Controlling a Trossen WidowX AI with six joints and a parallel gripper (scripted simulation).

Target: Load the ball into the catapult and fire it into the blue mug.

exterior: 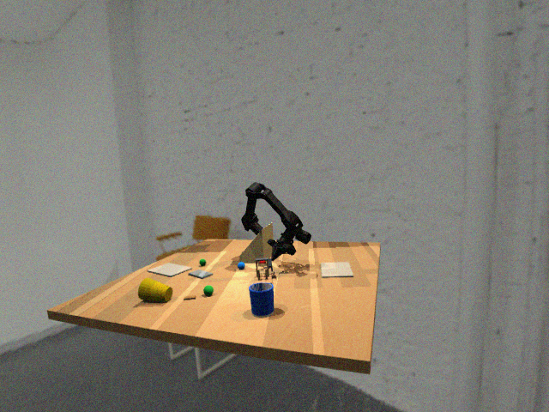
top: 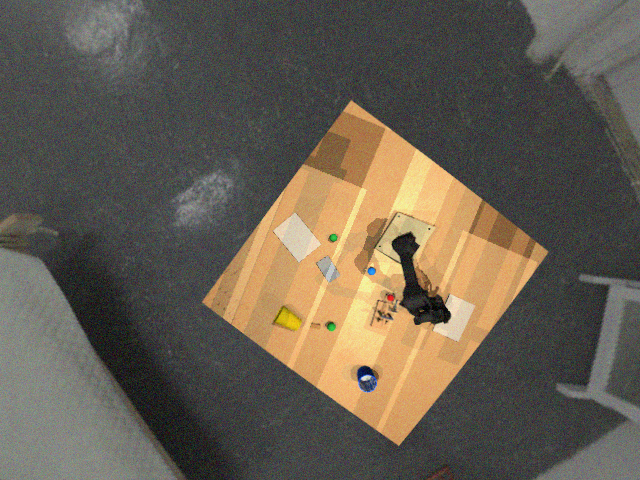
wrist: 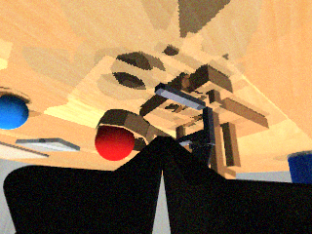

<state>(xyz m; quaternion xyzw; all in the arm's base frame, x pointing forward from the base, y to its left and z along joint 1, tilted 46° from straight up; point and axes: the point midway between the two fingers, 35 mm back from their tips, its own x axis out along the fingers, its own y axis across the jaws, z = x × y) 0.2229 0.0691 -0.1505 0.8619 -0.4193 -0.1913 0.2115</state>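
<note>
Right now my gripper tip is 50 mm to the left of the red ball and 10 mm above it. Round my gripper tip: blue ball 50 mm behind, 190 mm to the right, 50 mm below; then catapult 60 mm ahead, 20 mm to the right, 20 mm below; then grey slab 70 mm ahead, 380 mm to the right, 70 mm below.
</note>
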